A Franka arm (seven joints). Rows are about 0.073 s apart.
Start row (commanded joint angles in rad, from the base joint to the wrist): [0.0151 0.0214 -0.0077 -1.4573 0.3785 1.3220 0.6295]
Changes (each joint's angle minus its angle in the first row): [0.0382 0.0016 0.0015 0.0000 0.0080 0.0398 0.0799]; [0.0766 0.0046 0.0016 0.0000 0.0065 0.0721 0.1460]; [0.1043 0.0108 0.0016 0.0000 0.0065 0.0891 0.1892]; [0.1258 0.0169 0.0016 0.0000 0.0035 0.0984 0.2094]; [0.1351 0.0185 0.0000 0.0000 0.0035 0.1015 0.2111]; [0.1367 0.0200 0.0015 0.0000 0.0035 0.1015 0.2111]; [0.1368 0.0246 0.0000 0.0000 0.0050 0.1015 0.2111]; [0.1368 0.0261 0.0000 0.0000 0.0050 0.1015 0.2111]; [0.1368 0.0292 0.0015 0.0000 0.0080 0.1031 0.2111]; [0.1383 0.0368 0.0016 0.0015 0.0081 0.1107 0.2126]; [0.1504 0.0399 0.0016 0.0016 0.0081 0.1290 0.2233]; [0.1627 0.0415 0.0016 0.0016 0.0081 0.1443 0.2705]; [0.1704 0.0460 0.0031 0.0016 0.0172 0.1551 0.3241]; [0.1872 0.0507 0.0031 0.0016 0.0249 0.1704 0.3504]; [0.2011 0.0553 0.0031 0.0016 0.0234 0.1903 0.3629]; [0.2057 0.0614 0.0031 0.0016 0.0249 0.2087 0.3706]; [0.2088 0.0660 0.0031 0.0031 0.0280 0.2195 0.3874]
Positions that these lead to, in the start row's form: [0.0533 0.0230 -0.0062 -1.4573 0.3865 1.3618 0.7094]; [0.0917 0.0260 -0.0061 -1.4573 0.3850 1.3941 0.7755]; [0.1194 0.0322 -0.0061 -1.4573 0.3850 1.4111 0.8187]; [0.1409 0.0383 -0.0061 -1.4573 0.3820 1.4204 0.8389]; [0.1502 0.0399 -0.0077 -1.4573 0.3820 1.4235 0.8406]; [0.1518 0.0414 -0.0062 -1.4573 0.3820 1.4235 0.8406]; [0.1519 0.0460 -0.0077 -1.4573 0.3835 1.4235 0.8406]; [0.1519 0.0475 -0.0077 -1.4573 0.3835 1.4235 0.8406]; [0.1519 0.0506 -0.0062 -1.4573 0.3865 1.4251 0.8406]; [0.1534 0.0582 -0.0061 -1.4558 0.3866 1.4327 0.8421]; [0.1655 0.0613 -0.0061 -1.4557 0.3866 1.4510 0.8528]; [0.1778 0.0629 -0.0061 -1.4557 0.3866 1.4663 0.9000]; [0.1855 0.0674 -0.0046 -1.4557 0.3957 1.4771 0.9536]; [0.2023 0.0721 -0.0046 -1.4557 0.4034 1.4924 0.9799]; [0.2162 0.0767 -0.0046 -1.4557 0.4019 1.5123 0.9924]; [0.2208 0.0828 -0.0046 -1.4557 0.4034 1.5307 1.0001]; [0.2239 0.0874 -0.0046 -1.4542 0.4065 1.5415 1.0169]
